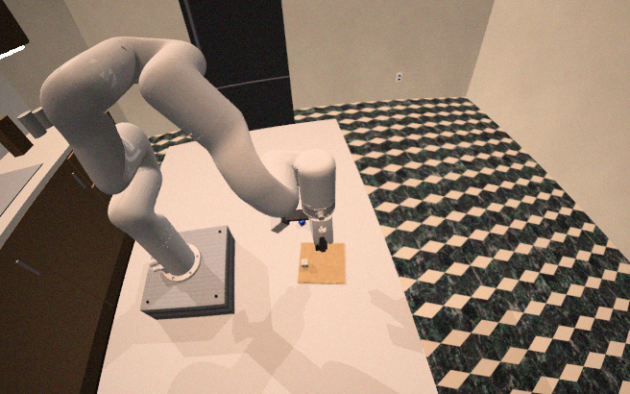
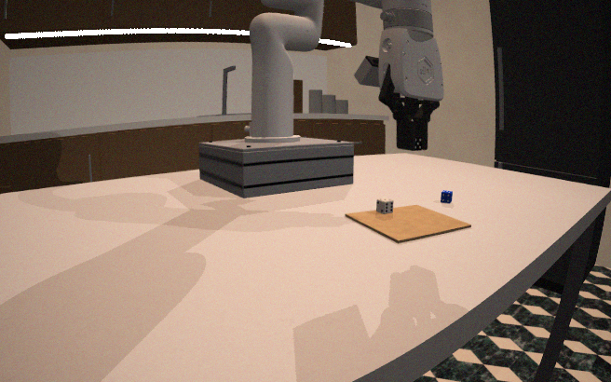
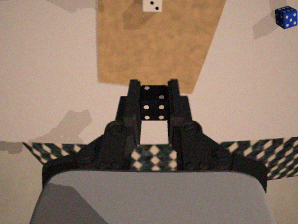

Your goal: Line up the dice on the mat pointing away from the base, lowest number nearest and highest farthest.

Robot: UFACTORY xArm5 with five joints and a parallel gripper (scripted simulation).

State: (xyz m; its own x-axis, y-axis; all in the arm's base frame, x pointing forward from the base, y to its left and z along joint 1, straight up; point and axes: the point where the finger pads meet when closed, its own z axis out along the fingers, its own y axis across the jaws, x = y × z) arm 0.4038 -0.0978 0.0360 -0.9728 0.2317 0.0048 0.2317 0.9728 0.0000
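Now: hand 120 mm above the tan mat. The rest, counted from my hand: black die: 10 mm below; blue die: 10 mm behind, 170 mm to the left, 120 mm below; white die: 50 mm behind, 10 mm to the left, 110 mm below.
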